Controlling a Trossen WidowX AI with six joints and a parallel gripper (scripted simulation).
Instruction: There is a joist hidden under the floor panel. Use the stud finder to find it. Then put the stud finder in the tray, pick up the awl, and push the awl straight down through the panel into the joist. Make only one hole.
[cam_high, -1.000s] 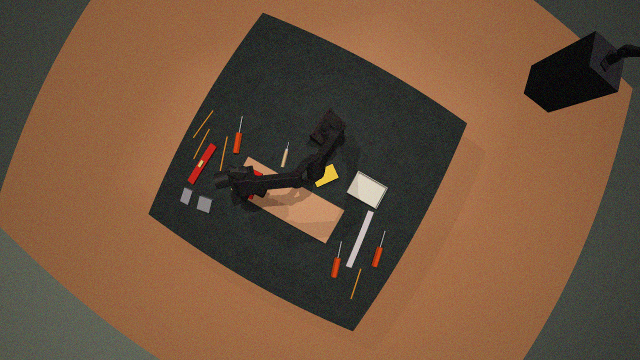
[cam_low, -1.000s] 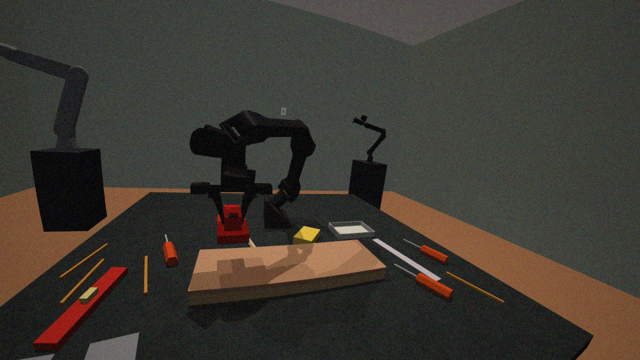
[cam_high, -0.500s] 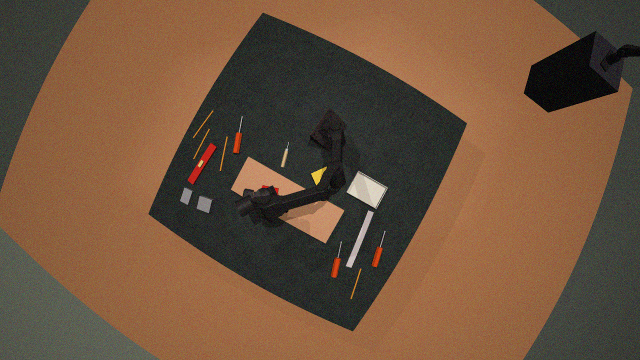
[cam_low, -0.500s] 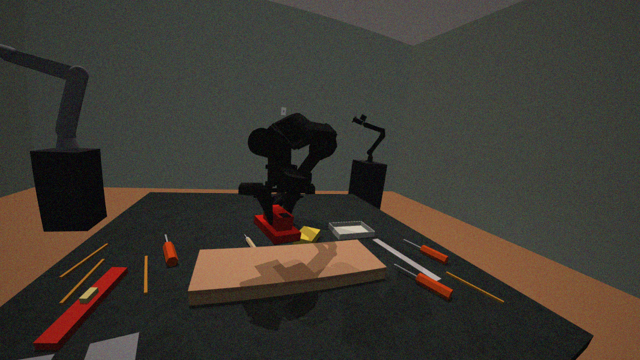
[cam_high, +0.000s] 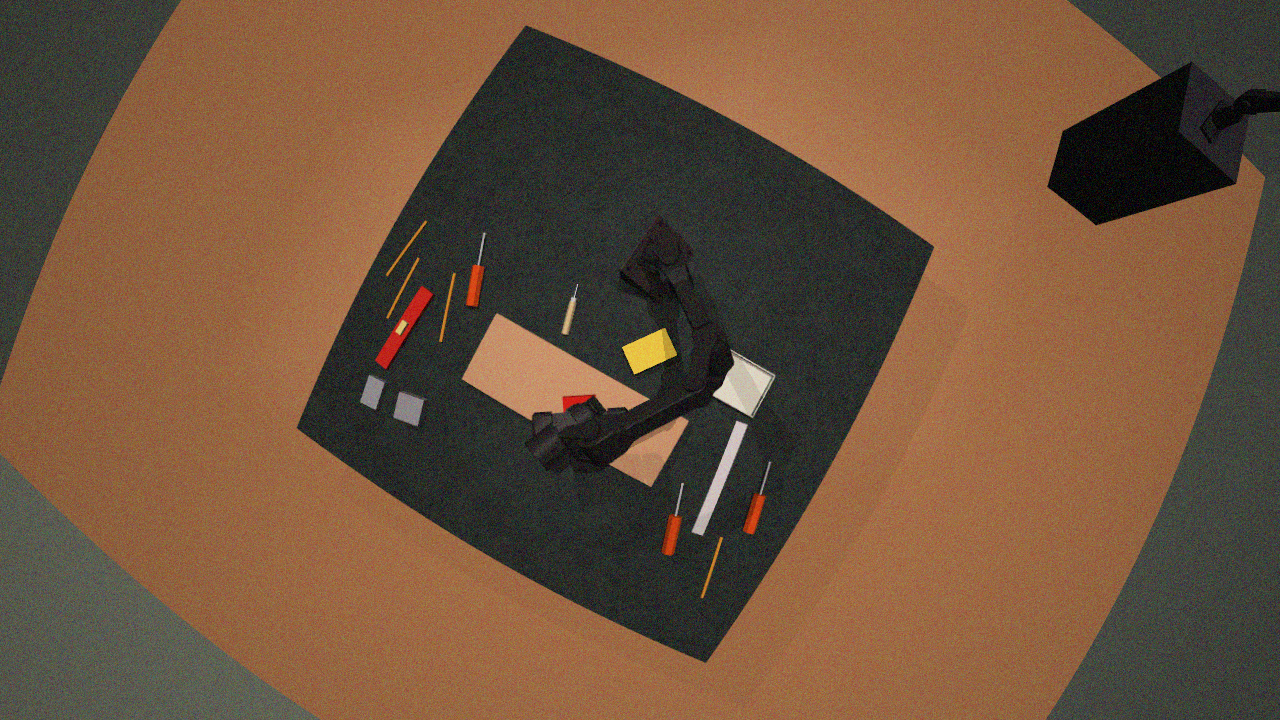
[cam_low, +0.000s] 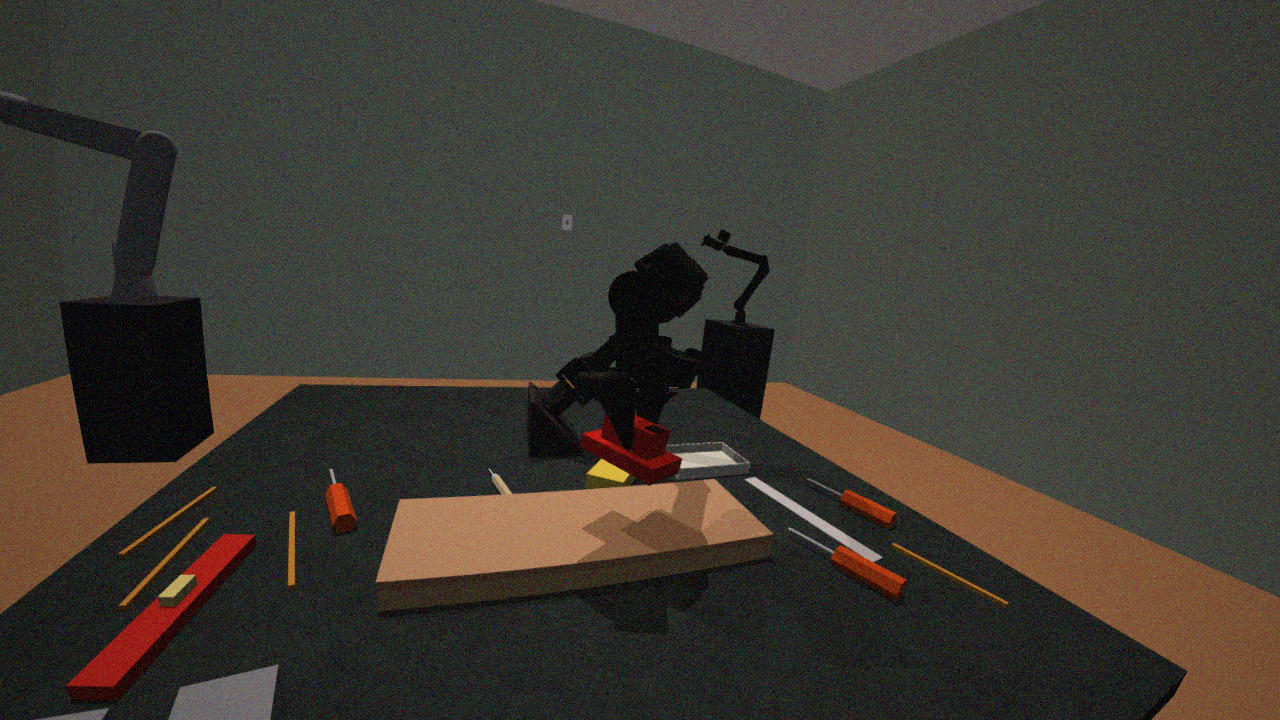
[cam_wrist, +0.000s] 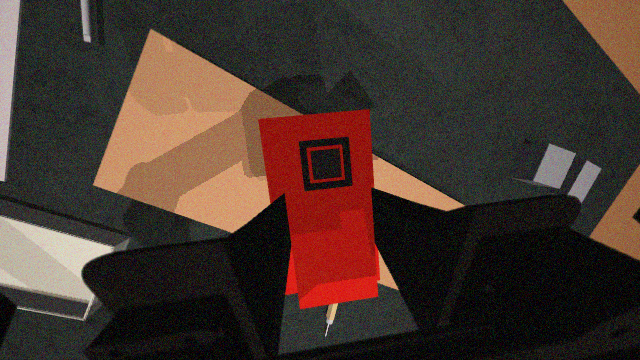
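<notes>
The square indicator light is 2 cm ahead of my gripper tip, 1 cm to the left of it and 3 cm above it. Also, from my gripper tip: yellow block (22 cm behind, 5 cm to the left, 15 cm below); awl (23 cm behind, 16 cm to the right, 16 cm below); red stud finder (1 cm ahead, 2 cm above).
</notes>
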